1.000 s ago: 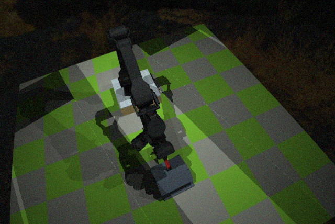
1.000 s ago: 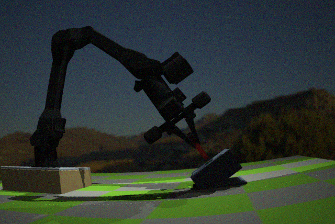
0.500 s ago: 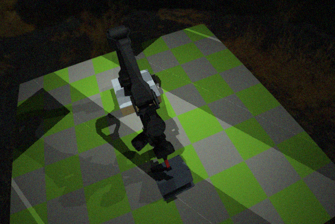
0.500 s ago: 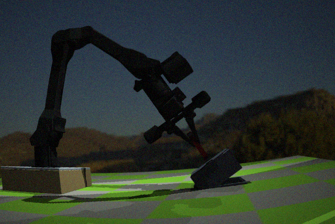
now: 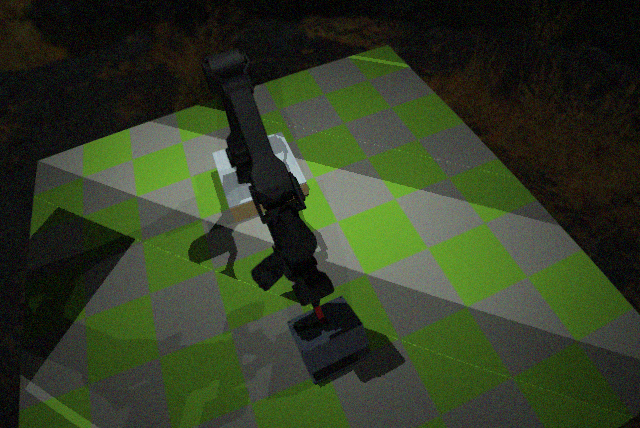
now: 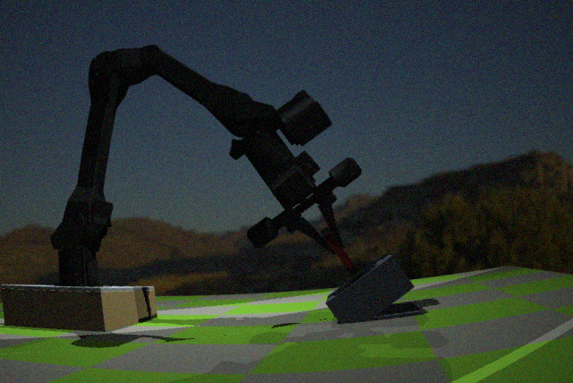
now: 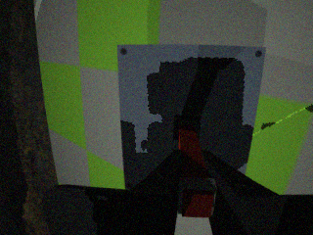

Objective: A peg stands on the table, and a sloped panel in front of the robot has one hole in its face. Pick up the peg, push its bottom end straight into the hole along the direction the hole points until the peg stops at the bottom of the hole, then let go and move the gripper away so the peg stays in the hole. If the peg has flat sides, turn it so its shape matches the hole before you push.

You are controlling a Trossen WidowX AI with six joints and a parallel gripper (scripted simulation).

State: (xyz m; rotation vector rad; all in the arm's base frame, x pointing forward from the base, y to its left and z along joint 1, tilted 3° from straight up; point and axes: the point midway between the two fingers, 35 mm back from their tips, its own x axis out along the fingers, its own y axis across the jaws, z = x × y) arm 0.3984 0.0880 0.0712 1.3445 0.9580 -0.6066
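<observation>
My gripper tip is now 4 cm short of the sloped panel, 1 cm to the right of it and 6 cm above it. Round my gripper tip: red peg (1 cm behind, 1 cm above).
</observation>
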